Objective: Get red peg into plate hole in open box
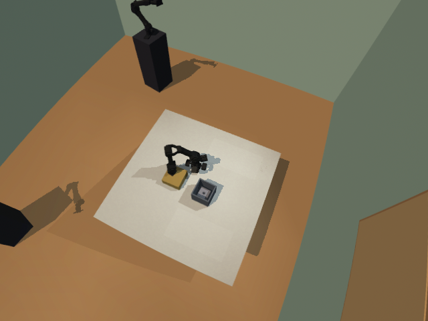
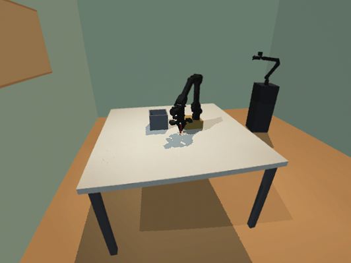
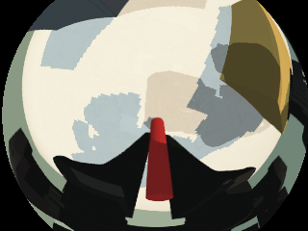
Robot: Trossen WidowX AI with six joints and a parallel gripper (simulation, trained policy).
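Now: gripper tip 20 cm short of the light grey plate, 16 cm to the left of it and 1 cm below it. The rest, counted from my gripper tip: red peg 2 cm above.
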